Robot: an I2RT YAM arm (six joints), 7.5 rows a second.
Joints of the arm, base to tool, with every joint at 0 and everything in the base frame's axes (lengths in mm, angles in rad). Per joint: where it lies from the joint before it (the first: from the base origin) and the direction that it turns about. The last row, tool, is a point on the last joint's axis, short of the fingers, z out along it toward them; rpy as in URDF.
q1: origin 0.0 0.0 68.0 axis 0 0 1
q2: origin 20.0 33.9 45.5 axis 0 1 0
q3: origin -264.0 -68.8 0.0 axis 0 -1 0
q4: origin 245.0 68.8 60.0 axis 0 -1 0
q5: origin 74.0 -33.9 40.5 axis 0 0 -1
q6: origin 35.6 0.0 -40.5 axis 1 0 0
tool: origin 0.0 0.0 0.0 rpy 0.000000 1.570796 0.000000
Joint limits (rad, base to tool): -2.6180..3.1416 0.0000..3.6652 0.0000..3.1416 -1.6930..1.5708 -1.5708..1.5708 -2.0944..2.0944
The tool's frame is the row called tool.
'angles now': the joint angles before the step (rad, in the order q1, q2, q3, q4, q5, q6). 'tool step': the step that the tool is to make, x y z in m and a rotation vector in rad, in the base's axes. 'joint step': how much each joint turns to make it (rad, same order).
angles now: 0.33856 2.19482 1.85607 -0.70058 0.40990 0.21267
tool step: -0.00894 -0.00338 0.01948 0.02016 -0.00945 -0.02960
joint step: -0.00039 -0.04844 0.00001 -0.04731 0.00113 0.03624
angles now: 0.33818 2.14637 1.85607 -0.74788 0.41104 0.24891
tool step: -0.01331 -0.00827 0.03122 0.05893 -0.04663 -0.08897
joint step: -0.00688 -0.07707 0.00000 -0.05379 0.00800 0.09957
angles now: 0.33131 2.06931 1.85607 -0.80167 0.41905 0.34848
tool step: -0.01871 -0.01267 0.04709 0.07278 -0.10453 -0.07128
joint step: -0.01336 -0.11405 -0.00001 -0.02212 0.00343 0.07438
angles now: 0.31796 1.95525 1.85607 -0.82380 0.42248 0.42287
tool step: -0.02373 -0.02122 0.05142 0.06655 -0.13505 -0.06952
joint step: -0.03090 -0.12856 0.00001 -0.00002 0.00763 0.04883
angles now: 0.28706 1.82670 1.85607 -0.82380 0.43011 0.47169
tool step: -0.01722 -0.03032 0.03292 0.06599 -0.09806 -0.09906
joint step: -0.06370 -0.08852 -0.00001 -0.00115 -0.00075 0.05800
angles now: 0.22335 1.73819 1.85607 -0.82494 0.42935 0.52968
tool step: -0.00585 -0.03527 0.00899 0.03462 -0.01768 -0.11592
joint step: -0.08964 -0.03130 -0.00004 -0.02630 0.00001 0.04463
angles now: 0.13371 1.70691 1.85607 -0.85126 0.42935 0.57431
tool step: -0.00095 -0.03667 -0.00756 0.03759 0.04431 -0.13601
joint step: -0.09882 0.00495 -0.00422 -0.05721 -0.00001 0.06103
